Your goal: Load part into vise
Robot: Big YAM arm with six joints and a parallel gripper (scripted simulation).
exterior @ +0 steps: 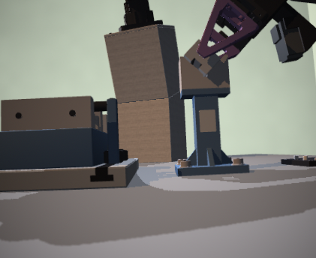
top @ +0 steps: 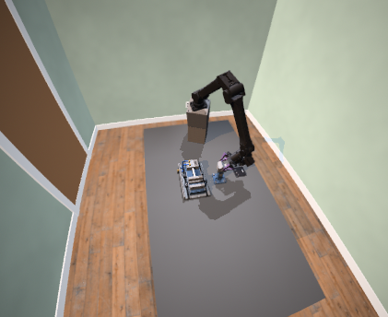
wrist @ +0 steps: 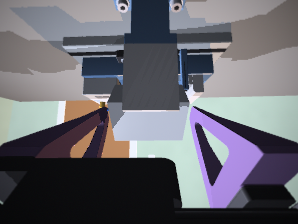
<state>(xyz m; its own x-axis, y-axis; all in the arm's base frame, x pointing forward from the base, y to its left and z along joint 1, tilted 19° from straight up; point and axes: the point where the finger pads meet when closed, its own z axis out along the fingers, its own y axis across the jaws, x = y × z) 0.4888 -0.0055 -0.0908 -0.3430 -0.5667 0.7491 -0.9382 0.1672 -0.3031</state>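
Now: hand 1 cm to the left of the part and 1 cm above it. From my hand the other things lie so: dark work stop rod (3 cm ahead, 15 cm to the right, 7 cm below); moving jaw (1 cm behind, 19 cm to the right, 8 cm below); air cylinder rod (6 cm behind, 18 cm to the right, 8 cm below).
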